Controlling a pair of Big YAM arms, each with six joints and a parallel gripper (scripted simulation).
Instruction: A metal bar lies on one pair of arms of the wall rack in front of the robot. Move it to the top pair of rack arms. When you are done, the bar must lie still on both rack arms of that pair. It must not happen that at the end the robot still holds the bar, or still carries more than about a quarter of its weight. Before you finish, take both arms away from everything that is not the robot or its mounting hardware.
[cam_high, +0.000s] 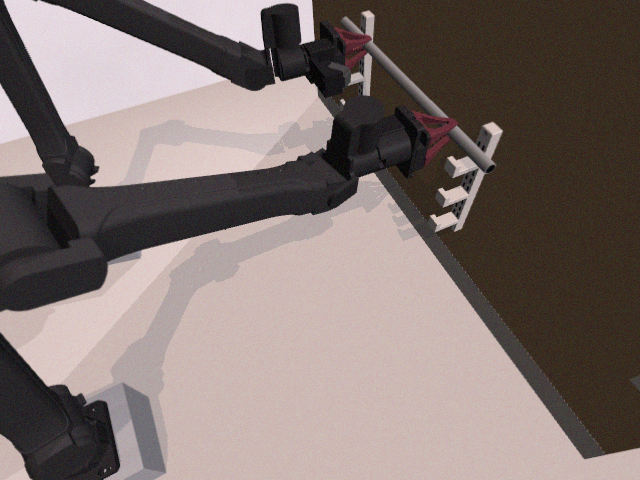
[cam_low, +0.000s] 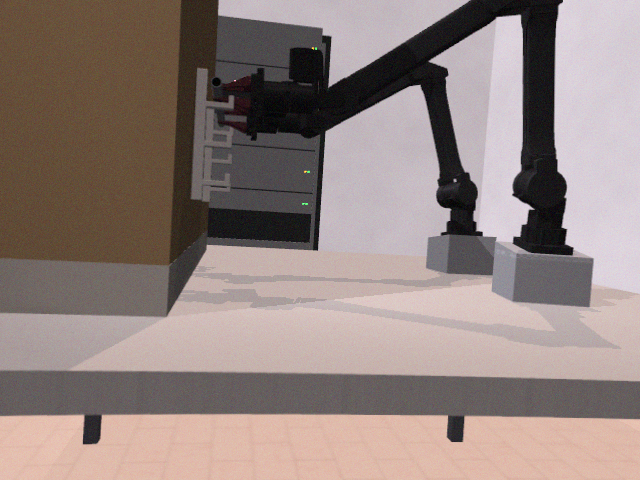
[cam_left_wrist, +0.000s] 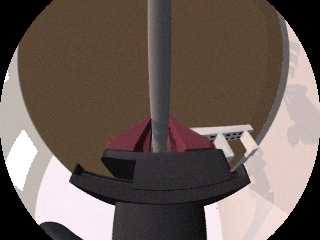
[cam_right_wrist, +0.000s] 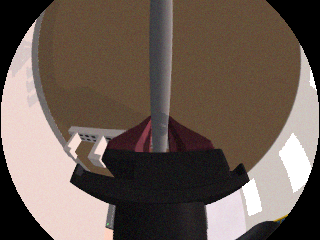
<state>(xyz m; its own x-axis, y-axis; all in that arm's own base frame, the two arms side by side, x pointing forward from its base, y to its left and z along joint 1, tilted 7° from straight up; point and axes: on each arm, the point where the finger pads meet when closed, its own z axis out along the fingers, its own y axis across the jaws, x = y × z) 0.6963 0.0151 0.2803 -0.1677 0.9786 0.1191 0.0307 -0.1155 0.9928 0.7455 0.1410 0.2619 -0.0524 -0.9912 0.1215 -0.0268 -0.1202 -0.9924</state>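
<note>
My left hand is 150 mm to the left of the grey metal bar and 10 mm short of it. Round my left hand: brown wall: 200 mm ahead, 180 mm to the right, 70 mm above.
My right gripper is now 10 mm past the grey metal bar and 150 mm to the right of it. Round my right hand: brown wall (180 mm ahead, 120 mm to the left, 70 mm above).
</note>
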